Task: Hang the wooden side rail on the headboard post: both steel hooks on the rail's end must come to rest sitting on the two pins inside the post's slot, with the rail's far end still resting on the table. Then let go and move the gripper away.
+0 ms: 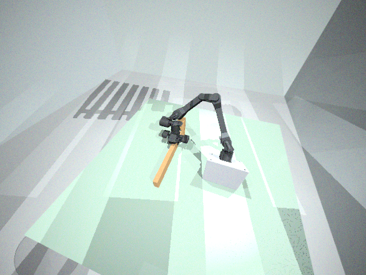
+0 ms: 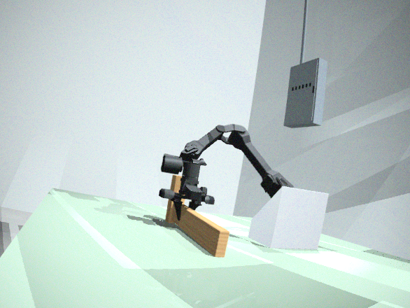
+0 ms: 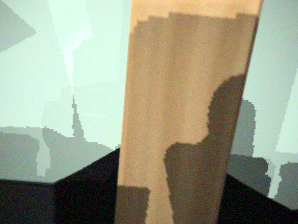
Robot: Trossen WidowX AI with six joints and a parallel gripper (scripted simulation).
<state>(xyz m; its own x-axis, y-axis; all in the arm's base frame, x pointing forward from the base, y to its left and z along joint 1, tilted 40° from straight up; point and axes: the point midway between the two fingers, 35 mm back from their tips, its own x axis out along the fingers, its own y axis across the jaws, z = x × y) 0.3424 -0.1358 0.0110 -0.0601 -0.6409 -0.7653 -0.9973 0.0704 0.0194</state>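
My gripper tip is 12 cm to the left of the headboard post, 5 cm below it and 1 cm past it.
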